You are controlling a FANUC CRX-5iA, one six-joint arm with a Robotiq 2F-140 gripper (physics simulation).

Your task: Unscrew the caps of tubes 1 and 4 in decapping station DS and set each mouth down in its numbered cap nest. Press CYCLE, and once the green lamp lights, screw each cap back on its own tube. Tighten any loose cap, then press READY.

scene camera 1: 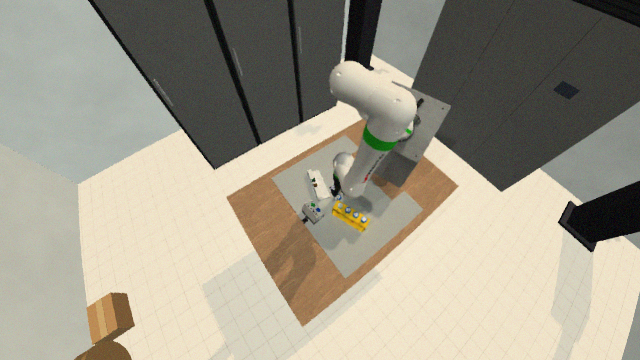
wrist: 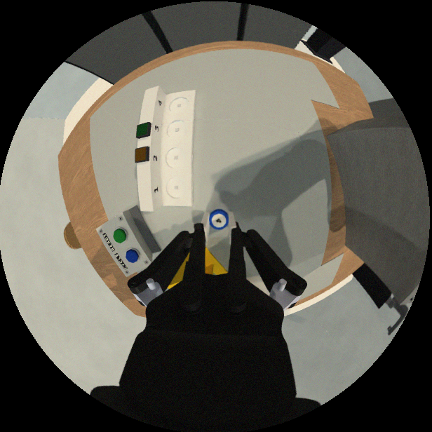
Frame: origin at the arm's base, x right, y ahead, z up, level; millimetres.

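Where they show: gripper, between the fingertips: (scene camera 1: 338, 197).
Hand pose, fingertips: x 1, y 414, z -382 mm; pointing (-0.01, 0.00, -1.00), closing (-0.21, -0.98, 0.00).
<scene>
Each offset is from my fingertips to the top centre of the thing. "spot": to the spot under its first point.
My gripper (scene camera 1: 336, 195) (wrist: 218, 218) is shut on the blue-rimmed cap 4 {dz +9, dx +0, dy +0 mm} (scene camera 1: 339, 198) (wrist: 218, 220), numbered face towards the wrist camera. It hangs beside the near end of the yellow tube rack {spot: dz -1, dx -243, dy +10 mm} (scene camera 1: 361, 227) (wrist: 215, 264); its exact height is unclear. In the scene view, the rack's left tube {spot: dz +114, dx -85, dy +62 mm} (scene camera 1: 340, 205) has a pale top without a blue cap, and three blue caps stand in a row beyond it. The white nest block {dz +48, dx +152, dy +49 mm} (scene camera 1: 320, 189) (wrist: 150, 142) shows empty nests, including nest 1 (wrist: 176, 187) and nest 4 (wrist: 179, 105). Its green lamp (wrist: 143, 130) and amber lamp (wrist: 142, 154) look dark.
The grey button box {dz +79, dx +5, dy +196 mm} (scene camera 1: 313, 214) (wrist: 112, 247) has a green READY button (wrist: 119, 235) and a blue CYCLE button (wrist: 132, 256). It stands near the nest block. The grey robot pedestal (scene camera 1: 425, 125) (wrist: 385, 200) is on the other side. Most of the rack is hidden behind the gripper in the wrist view.
</scene>
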